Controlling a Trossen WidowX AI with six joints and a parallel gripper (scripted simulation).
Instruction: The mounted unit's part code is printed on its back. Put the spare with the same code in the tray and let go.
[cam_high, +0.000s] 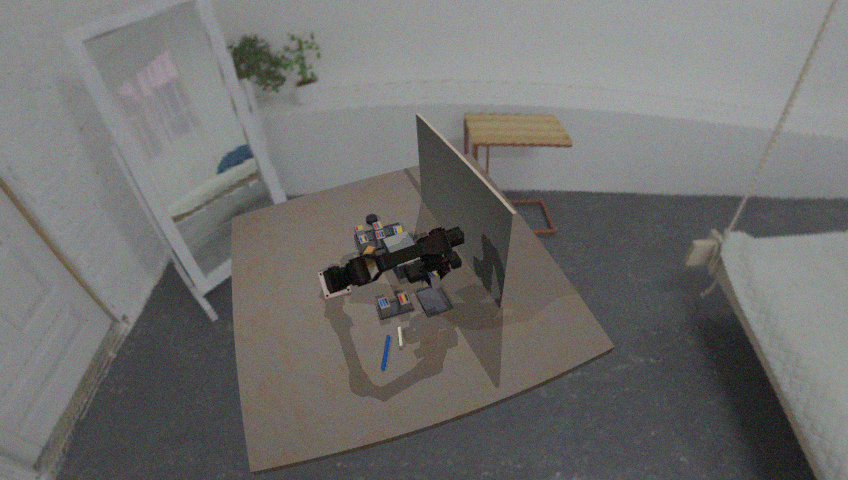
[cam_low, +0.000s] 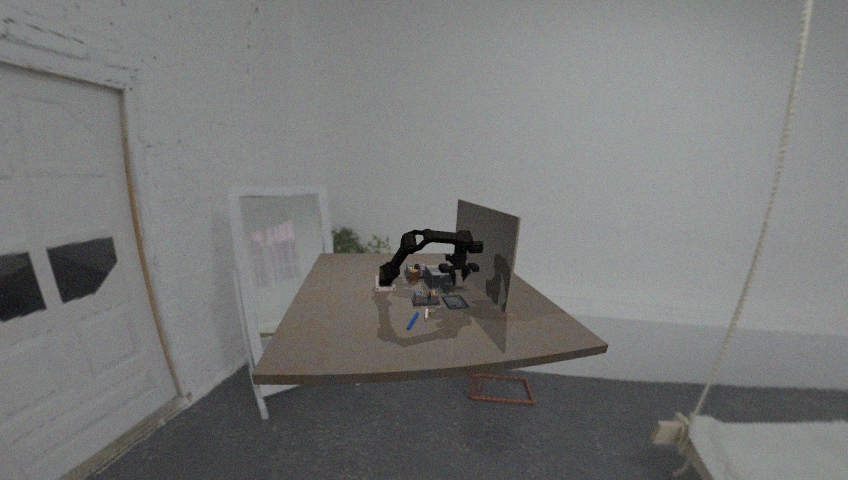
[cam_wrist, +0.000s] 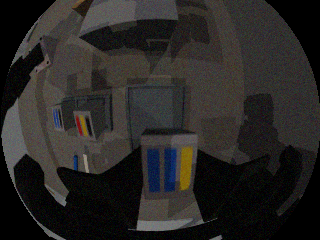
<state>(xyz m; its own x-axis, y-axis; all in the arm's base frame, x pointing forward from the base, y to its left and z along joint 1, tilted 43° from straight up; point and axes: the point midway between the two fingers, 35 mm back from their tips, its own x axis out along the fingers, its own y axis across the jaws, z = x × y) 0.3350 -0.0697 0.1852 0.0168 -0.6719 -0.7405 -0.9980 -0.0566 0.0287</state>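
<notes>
Right now my gripper tip is 90 mm above the dark flat tray. Round my gripper tip: grey mounted unit 50 mm behind, 210 mm to the left, 40 mm below; white stick 170 mm behind, 120 mm to the right, 90 mm below; spare 30 mm above.
</notes>
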